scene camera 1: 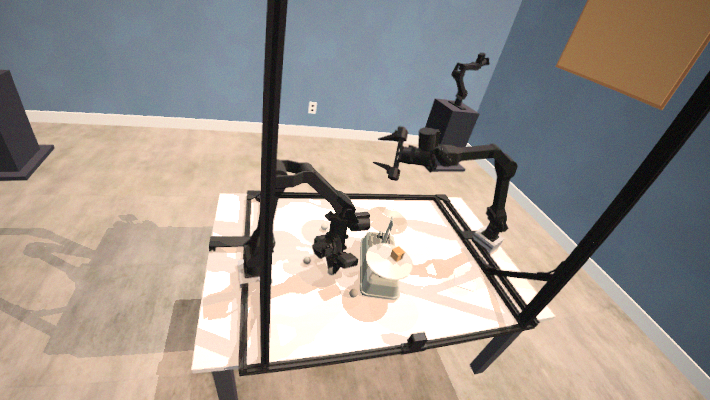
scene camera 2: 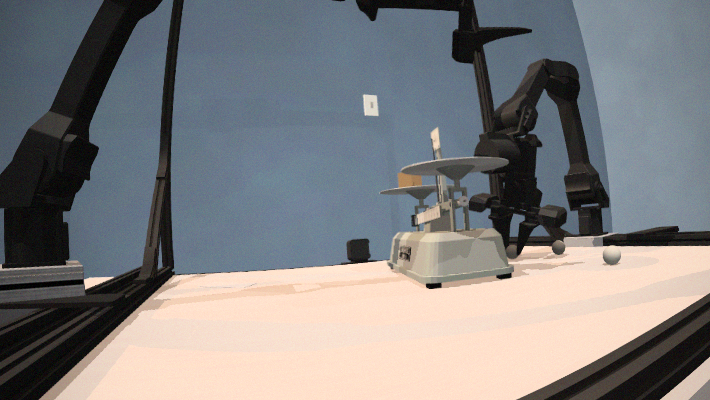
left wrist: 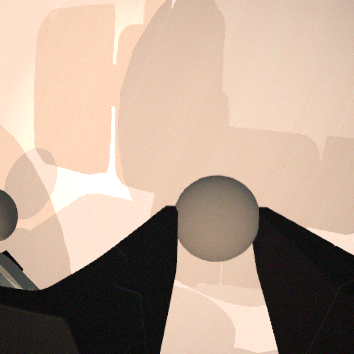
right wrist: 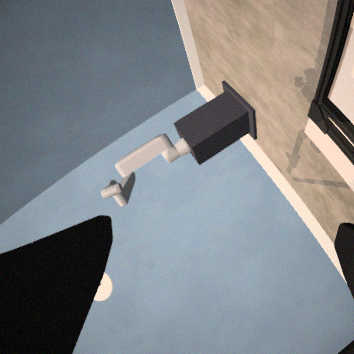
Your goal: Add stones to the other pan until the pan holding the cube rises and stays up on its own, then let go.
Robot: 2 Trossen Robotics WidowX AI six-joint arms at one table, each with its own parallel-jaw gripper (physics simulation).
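Frame: origin at the left arm's base, x back, y right, z up, level; metres.
Where they show: left gripper, between the fingertips: (scene camera 1: 331, 271) (scene camera 2: 512, 253) (left wrist: 215, 218); right gripper, between the fingertips: (scene camera 1: 375, 150) (right wrist: 230, 233); left arm's base, origin of its link: (scene camera 1: 254, 269) (scene camera 2: 591, 235); right arm's base, origin of its link: (scene camera 1: 489, 235) (scene camera 2: 36, 264).
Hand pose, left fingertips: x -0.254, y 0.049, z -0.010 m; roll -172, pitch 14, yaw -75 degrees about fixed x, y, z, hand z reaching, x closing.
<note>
Each offset is from my left fingertips to the top centre of the thing. "pt": to the spot under its first point. Level surfaces: height alone.
The scale {dx -0.178, dy +0.007, dz +0.222 m} (scene camera 1: 378, 287) (scene camera 2: 452, 260) stands mid-table. Its orange cube {dx -0.171, dy +0.087, dz +0.162 m} (scene camera 1: 397, 254) (scene camera 2: 409, 180) lies on the lower pan {pt dx -0.112, dy +0.106, dz +0.132 m} (scene camera 1: 382, 264) (scene camera 2: 422, 190); the other pan {dx -0.213, dy -0.081, dz +0.145 m} (scene camera 2: 455, 164) sits higher, with no stone visible on it. My left gripper (scene camera 1: 333, 271) (left wrist: 215, 218) is shut on a grey stone {dx +0.001, dy +0.000, dz +0.017 m} (scene camera 2: 511, 251) (left wrist: 217, 240), low at the table beside the scale. Loose stones lie on the table: a pale one {dx -0.039, dy -0.227, dz +0.016 m} (scene camera 1: 324, 226) (scene camera 2: 611, 255), a grey one {dx +0.073, dy -0.064, dz +0.016 m} (scene camera 1: 307, 260) (scene camera 2: 558, 247) and another {dx -0.043, dy +0.102, dz +0.016 m} (scene camera 1: 353, 293) near the base. My right gripper (scene camera 1: 377, 150) (right wrist: 230, 233) is open and empty, high up.
The black frame (scene camera 1: 325, 361) (scene camera 2: 625, 357) runs around the white table {dz -0.011 m} (scene camera 1: 320, 345), with uprights (scene camera 1: 272, 100) at its corners. A small black box {pt dx -0.150, dy +0.327, dz +0.039 m} (scene camera 1: 417, 341) (scene camera 2: 358, 250) sits on the frame's rail. In the left wrist view the scale base {pt dx -0.073, dy +0.085, dz +0.002 m} (left wrist: 16, 275) shows at the left edge.
</note>
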